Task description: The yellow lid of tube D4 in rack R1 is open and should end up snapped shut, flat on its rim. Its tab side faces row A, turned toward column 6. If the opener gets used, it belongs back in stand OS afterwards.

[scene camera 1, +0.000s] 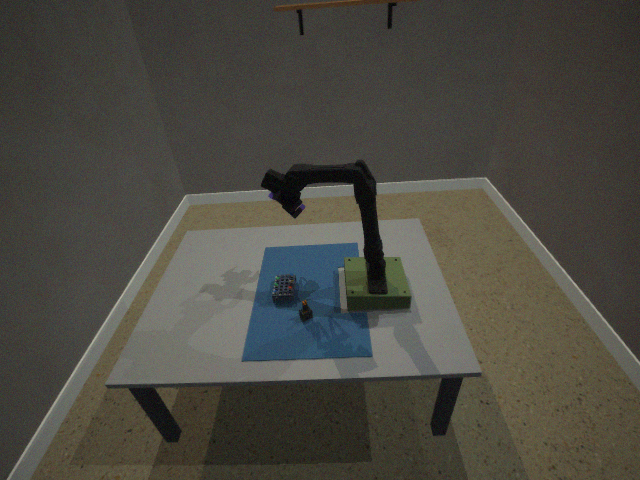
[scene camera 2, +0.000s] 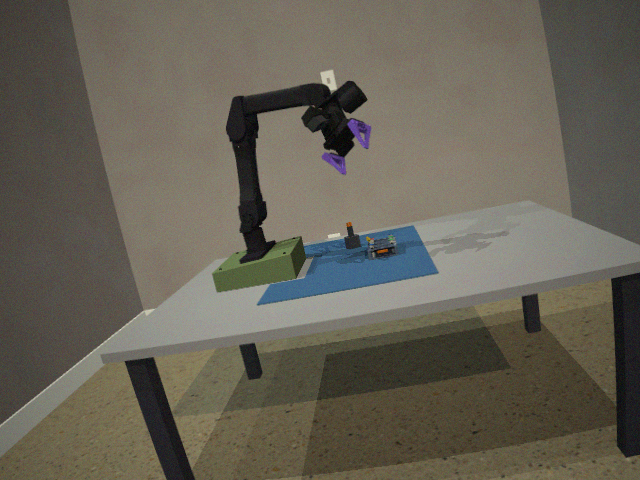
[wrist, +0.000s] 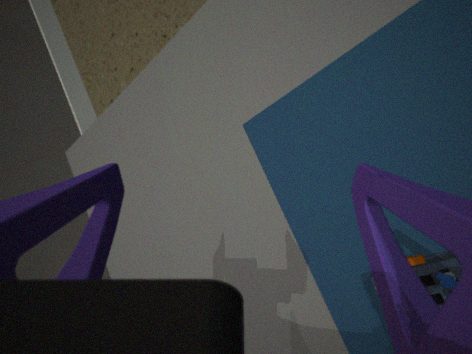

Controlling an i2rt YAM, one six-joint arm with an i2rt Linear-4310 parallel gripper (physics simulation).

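Seen in the pictures: gripper, fingertip midpoint: (scene camera 1: 286, 206) (scene camera 2: 354, 161) (wrist: 237, 176); arm's base, origin of the base link: (scene camera 1: 376, 276) (scene camera 2: 259, 252).
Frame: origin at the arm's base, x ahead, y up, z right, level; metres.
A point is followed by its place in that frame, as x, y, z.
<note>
The rack R1 (scene camera 1: 283, 299) {0.376, -0.064, -0.058} (scene camera 2: 394, 251) {0.411, -0.064, 0.019} (wrist: 448, 262) {0.345, -0.036, 0.062} is a small grey rack of tubes with coloured lids on the blue mat. In the wrist view part of it shows through the opening in the right finger. A small yellow spot (scene camera 2: 368, 239) {0.341, -0.018, 0.004} shows at its left end in scene camera 2; whether it is the lid of D4, and its angle, are too small to tell. The opener (scene camera 1: 304, 303) {0.275, 0.008, -0.151} (scene camera 2: 349, 227) {0.275, 0.003, -0.145}, dark with an orange top, stands upright in the dark stand OS (scene camera 1: 306, 314) {0.271, -0.035, -0.166} (scene camera 2: 352, 241) {0.277, -0.043, -0.134}. My gripper (scene camera 2: 356, 160) {0.362, 0.223, 0.192} (wrist: 237, 176) {0.362, 0.223, 0.192} is open and empty, high above the table and rack.
The blue mat (scene camera 1: 310, 346) {0.249, -0.066, -0.287} (scene camera 2: 341, 284) {0.275, -0.066, 0.267} (wrist: 320, 150) {0.425, -0.067, 0.218} lies on the grey table (scene camera 1: 196, 330) {0.693, -0.069, -0.213} (scene camera 2: 491, 273) {0.628, -0.069, 0.374} (wrist: 175, 165) {0.670, -0.069, 0.303}. The green base block (scene camera 1: 392, 299) {-0.053, -0.018, -0.111} (scene camera 2: 258, 273) {0.025, -0.035, 0.128} carries the arm beside the mat. The stand OS is close to the rack. The arm's shadow falls on the table.
</note>
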